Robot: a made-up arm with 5 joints.
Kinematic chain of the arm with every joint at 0, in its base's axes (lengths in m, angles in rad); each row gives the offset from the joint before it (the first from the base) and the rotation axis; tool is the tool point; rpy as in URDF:
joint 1: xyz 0.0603 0 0.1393 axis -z
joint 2: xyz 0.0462 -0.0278 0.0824 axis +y
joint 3: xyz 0.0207 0 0.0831 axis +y
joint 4: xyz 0.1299 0 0.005 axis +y
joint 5: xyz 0.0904 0.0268 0 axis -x
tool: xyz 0 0 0 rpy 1.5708 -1.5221 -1.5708
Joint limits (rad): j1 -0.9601..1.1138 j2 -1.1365..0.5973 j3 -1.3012..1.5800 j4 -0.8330..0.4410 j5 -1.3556..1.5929
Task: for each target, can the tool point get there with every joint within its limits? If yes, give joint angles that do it. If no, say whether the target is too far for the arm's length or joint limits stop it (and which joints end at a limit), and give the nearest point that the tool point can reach.
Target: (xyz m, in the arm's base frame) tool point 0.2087 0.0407 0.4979
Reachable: yes | joints -0.2743 -0.1652 -0.7117 -0.4512 0.1822
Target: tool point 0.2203 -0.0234 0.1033
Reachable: yes | joints 0.1390 0.0744 1.2250 -0.3023 0.2719
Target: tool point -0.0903 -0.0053 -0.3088
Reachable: no: too far | nearest point 0.0807 -0.0437 0.0672 | short by 0.415 m
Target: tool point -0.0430 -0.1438 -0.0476
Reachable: no: joint limits stop it (at a limit: joint 1, joint 2) | nearest point 0.1001 -0.0831 0.0591 | short by 0.189 m
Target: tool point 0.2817 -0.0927 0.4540
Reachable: yes | joints 0.3922 0.2089 -0.9573 -0.0266 1.1398
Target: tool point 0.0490 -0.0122 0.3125
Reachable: no: joint limits stop it (at a limit: joint 1, joint 2, joint 4) | nearest point 0.1026 -0.0883 0.4414 | short by 0.159 m
